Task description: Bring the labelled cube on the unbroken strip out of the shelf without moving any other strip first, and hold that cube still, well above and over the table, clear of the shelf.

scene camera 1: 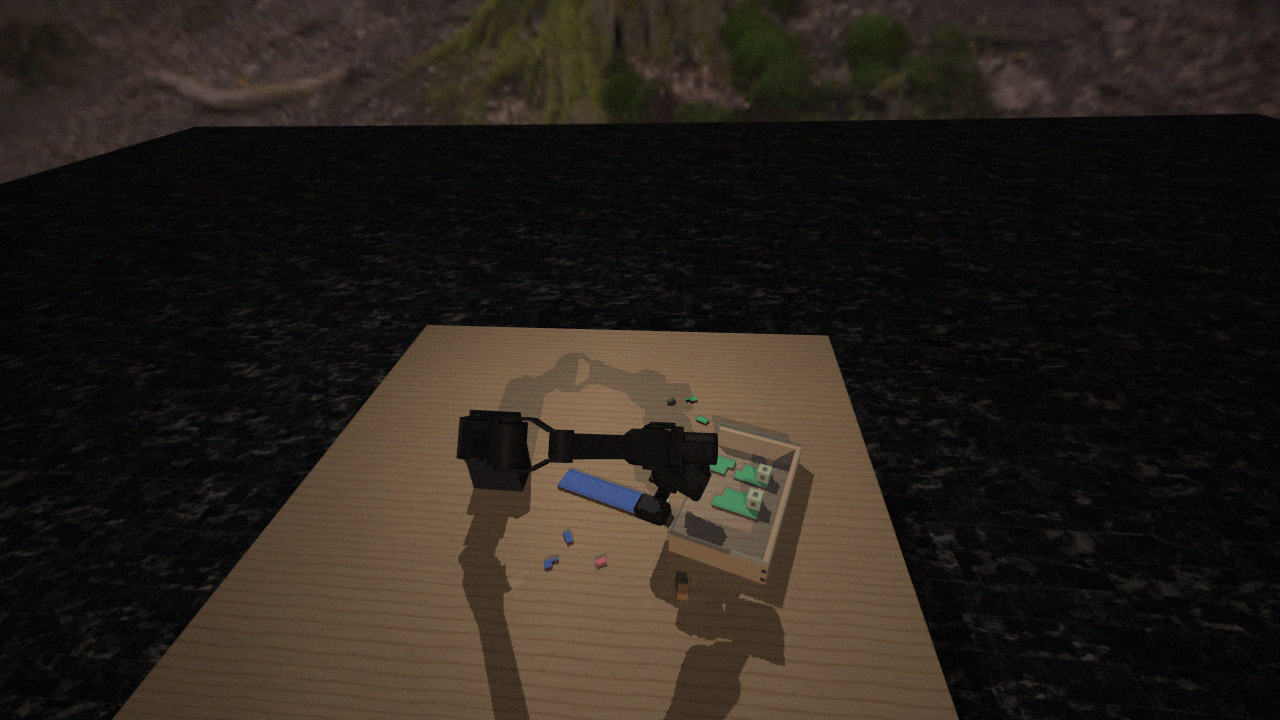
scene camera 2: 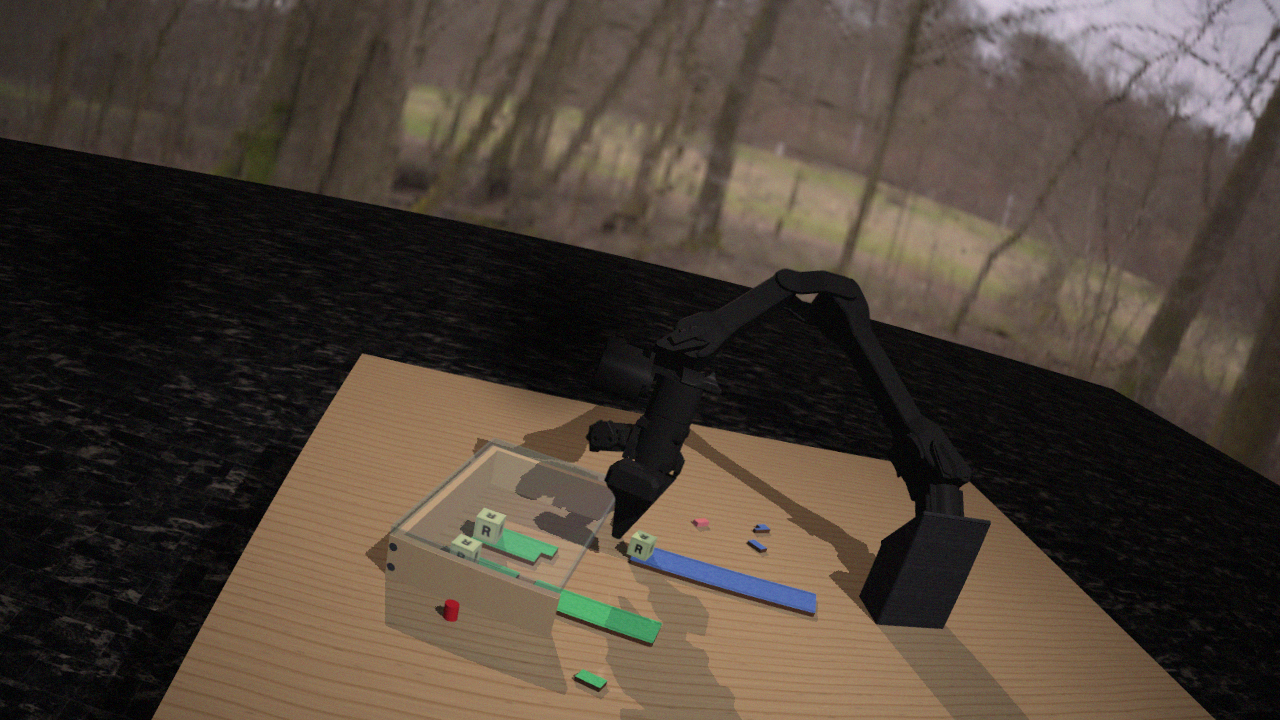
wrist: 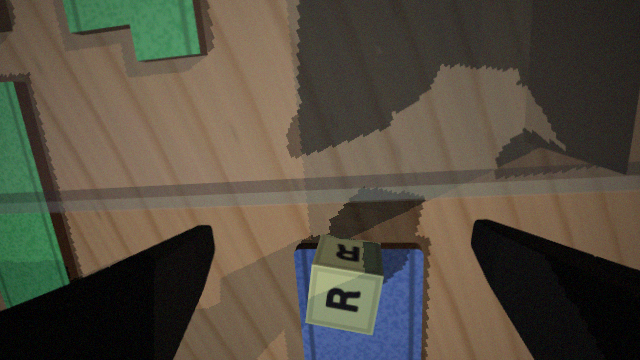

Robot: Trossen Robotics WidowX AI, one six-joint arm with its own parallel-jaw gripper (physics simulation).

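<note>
A pale cube marked R [scene camera 2: 640, 545] [wrist: 344, 300] sits on the shelf-side end of an unbroken blue strip [scene camera 1: 601, 490] [scene camera 2: 729, 577] [wrist: 400, 320], just outside the shelf mouth. The arm hides this cube in scene camera 1. My gripper [scene camera 1: 657, 510] [scene camera 2: 618, 534] [wrist: 342, 235] is open and empty. Its fingers stand wide to either side of the cube and strip in the wrist view, with the tips toward the shelf. The clear-topped shelf [scene camera 1: 720, 553] [scene camera 2: 501, 595] holds two more pale cubes, one [scene camera 1: 754, 498] [scene camera 2: 488, 525] on a short notched green strip [scene camera 1: 733, 504] [scene camera 2: 528, 546].
The other cube [scene camera 1: 763, 473] [scene camera 2: 464, 547] also stands on green. A long green strip piece [scene camera 2: 608, 617] [wrist: 20, 225] juts from the mouth. The top panel's edge crosses the wrist view. A red cylinder [scene camera 2: 451, 610], a green chip [scene camera 2: 589, 679], a pink bit [scene camera 1: 600, 561] and blue chips lie around.
</note>
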